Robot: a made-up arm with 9 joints. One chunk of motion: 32 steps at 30 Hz.
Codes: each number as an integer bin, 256 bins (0 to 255) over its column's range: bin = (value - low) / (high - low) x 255, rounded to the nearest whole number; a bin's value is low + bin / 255 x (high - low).
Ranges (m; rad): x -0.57..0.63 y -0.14..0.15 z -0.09..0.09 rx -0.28..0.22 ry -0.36..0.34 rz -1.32..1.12
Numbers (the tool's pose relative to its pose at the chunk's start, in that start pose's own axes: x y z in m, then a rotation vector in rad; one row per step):
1: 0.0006 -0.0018 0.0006 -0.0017 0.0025 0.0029
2: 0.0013 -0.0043 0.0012 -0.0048 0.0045 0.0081
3: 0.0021 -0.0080 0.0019 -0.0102 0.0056 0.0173
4: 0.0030 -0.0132 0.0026 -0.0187 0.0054 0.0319
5: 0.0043 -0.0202 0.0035 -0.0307 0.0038 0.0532
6: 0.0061 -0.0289 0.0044 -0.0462 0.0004 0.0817
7: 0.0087 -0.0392 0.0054 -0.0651 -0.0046 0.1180
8: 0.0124 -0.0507 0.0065 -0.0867 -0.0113 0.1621
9: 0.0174 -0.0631 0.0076 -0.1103 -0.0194 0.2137
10: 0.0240 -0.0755 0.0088 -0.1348 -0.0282 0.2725
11: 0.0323 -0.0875 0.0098 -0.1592 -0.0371 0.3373
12: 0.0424 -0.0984 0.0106 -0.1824 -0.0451 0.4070
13: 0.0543 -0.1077 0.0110 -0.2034 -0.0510 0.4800
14: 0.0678 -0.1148 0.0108 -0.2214 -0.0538 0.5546
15: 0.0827 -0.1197 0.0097 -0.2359 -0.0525 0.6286
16: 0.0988 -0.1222 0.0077 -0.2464 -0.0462 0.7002
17: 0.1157 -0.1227 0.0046 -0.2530 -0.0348 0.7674
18: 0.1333 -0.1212 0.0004 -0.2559 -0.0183 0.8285
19: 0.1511 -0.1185 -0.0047 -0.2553 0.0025 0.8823
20: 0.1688 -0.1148 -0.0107 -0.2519 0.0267 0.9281
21: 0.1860 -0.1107 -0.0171 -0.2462 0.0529 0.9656
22: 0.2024 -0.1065 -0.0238 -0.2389 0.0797 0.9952
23: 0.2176 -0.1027 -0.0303 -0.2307 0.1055 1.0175
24: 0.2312 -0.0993 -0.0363 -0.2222 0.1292 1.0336
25: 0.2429 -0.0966 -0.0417 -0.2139 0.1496 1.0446
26: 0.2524 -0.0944 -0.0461 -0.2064 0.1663 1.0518
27: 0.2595 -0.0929 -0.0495 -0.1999 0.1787 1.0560
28: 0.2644 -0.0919 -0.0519 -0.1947 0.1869 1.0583
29: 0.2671 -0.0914 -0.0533 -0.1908 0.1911 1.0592
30: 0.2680 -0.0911 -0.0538 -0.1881 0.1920 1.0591
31: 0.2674 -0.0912 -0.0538 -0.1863 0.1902 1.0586
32: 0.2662 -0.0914 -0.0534 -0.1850 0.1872 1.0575
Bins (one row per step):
1: 121 122 128 142 132 138
2: 121 119 129 140 133 139
3: 122 116 130 138 133 140
4: 122 111 131 133 133 141
5: 122 105 132 127 133 144
6: 122 98 134 119 131 146
7: 123 89 135 110 129 150
8: 124 79 137 99 127 155
9: 125 68 138 87 124 160
10: 126 57 140 74 121 166
11: 128 46 141 62 118 173
12: 130 37 143 50 115 180
13: 133 28 143 39 113 188
14: 136 22 143 30 112 196
15: 139 18 141 22 112 204
16: 142 16 138 17 114 211
17: 146 15 134 14 118 218
18: 149 17 128 12 124 225
19: 153 19 121 13 132 230
20: 157 22 112 14 141 235
21: 161 26 103 17 150 239
22: 164 29 94 21 160 242
23: 167 33 85 25 170 244
24: 170 36 76 29 178 246
25: 173 38 68 34 186 247
26: 175 40 62 38 192 248
27: 176 41 57 41 196 248
28: 177 42 54 44 199 249
29: 178 43 52 45 201 249
30: 178 43 51 47 201 249
31: 178 43 51 48 200 249
32: 178 43 52 48 199 248

